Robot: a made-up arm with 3 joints. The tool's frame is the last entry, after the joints. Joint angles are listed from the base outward.
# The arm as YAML. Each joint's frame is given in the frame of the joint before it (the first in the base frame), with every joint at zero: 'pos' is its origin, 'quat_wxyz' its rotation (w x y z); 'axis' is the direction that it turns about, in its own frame. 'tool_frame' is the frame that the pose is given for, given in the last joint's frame.
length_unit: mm
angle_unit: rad
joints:
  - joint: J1
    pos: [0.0, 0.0, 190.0]
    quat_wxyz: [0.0, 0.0, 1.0, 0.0]
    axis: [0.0, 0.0, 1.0]
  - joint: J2
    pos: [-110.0, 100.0, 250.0]
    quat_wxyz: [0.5, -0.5, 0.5, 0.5]
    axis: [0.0, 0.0, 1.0]
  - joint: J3
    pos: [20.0, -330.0, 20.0]
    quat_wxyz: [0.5, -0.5, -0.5, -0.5]
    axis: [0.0, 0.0, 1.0]
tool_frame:
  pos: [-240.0, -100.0, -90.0]
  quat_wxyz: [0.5, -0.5, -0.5, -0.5]
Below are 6 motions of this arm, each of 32 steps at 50 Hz.
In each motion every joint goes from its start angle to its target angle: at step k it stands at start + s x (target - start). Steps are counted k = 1, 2, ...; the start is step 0. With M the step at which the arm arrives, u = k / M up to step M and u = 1 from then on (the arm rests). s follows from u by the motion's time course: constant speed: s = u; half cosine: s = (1 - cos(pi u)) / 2; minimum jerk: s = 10 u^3 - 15 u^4 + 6 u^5.
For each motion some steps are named. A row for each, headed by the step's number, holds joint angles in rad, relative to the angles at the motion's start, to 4 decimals.
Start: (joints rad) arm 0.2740 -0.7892 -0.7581
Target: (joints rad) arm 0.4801 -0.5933 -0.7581
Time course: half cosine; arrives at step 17
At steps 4, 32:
4: 0.0269 0.0256 0.0000
32: 0.2061 0.1959 0.0000

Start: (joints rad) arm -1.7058 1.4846 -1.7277
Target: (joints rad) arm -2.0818 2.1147 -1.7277
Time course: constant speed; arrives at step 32
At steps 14, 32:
14: -0.1645 0.2757 0.0000
32: -0.3760 0.6301 0.0000

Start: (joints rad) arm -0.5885 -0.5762 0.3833
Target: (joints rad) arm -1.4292 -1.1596 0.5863
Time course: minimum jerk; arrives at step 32
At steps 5, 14, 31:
5: -0.0250 -0.0174 0.0060
14: -0.3229 -0.2240 0.0780
31: -0.8405 -0.5832 0.2029

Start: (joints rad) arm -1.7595 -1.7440 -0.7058
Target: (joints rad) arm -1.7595 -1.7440 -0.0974
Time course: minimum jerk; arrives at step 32
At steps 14, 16, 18, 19, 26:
14: 0.0000 0.0000 0.2336
16: 0.0000 0.0000 0.3042
18: 0.0000 0.0000 0.3748
19: 0.0000 0.0000 0.4087
26: 0.0000 0.0000 0.5787

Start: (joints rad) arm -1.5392 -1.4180 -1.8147
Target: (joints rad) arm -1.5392 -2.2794 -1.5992
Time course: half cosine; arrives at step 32
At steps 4, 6, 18, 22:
4: 0.0000 -0.0328 0.0082
6: 0.0000 -0.0726 0.0182
18: 0.0000 -0.5147 0.1288
22: 0.0000 -0.6700 0.1676

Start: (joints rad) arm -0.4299 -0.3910 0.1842
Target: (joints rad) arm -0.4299 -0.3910 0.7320
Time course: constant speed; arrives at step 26
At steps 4, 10, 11, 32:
4: 0.0000 0.0000 0.0843
10: 0.0000 0.0000 0.2107
11: 0.0000 0.0000 0.2318
32: 0.0000 0.0000 0.5478

